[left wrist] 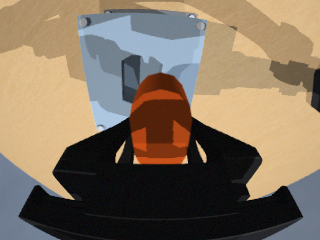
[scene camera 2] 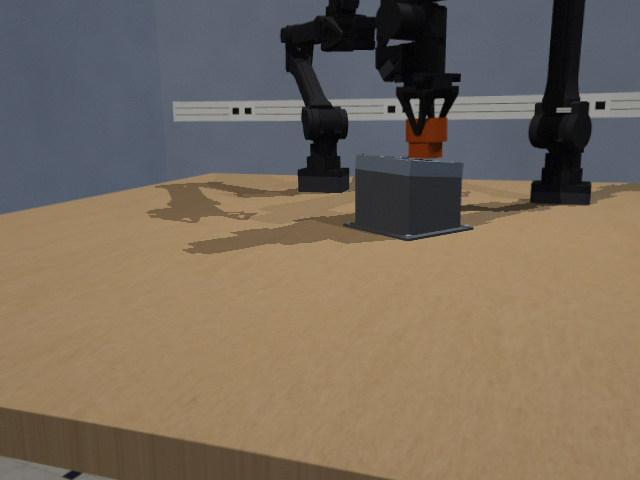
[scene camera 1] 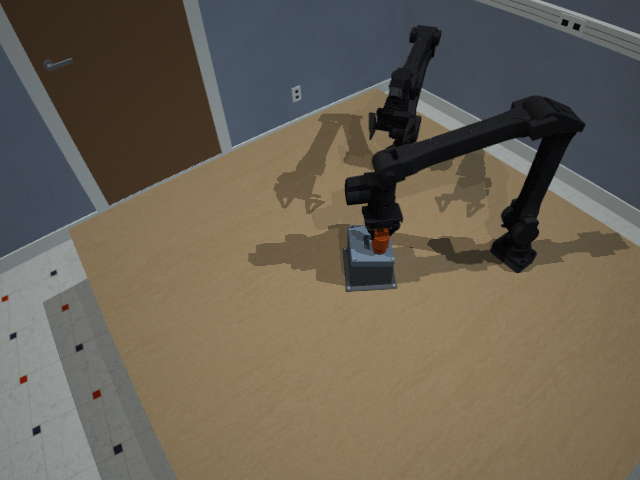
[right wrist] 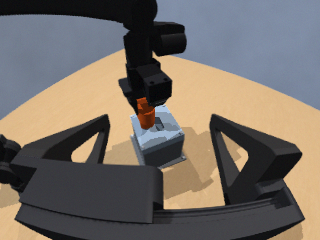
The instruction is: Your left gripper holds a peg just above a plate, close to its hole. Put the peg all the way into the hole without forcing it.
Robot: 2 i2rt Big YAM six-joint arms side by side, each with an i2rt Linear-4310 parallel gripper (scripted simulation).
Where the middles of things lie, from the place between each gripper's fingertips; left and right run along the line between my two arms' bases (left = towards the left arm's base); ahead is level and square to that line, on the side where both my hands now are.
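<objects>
The light blue plate [scene camera 1: 358, 246] is 1 cm ahead of my left hand, 3 cm to the right of it and 7 cm below it. From that same left hand, the dark box [scene camera 2: 408, 208] is likewise 1 cm ahead and 3 cm to the right, but 11 cm below. My left hand itself is 2 cm above the orange peg [scene camera 2: 428, 144]. Going by their middles, of the things named here the orange peg is the nearest to my left hand.
Counted from my right hand [scene camera 2: 365, 37], the light blue plate is 15 cm ahead, 14 cm to the left and 24 cm below. The dark box is 15 cm ahead of my right hand, 14 cm to the left of it and 29 cm below it. As for the orange peg, it is 14 cm ahead of my right hand, 17 cm to the left of it and 19 cm below it.
</objects>
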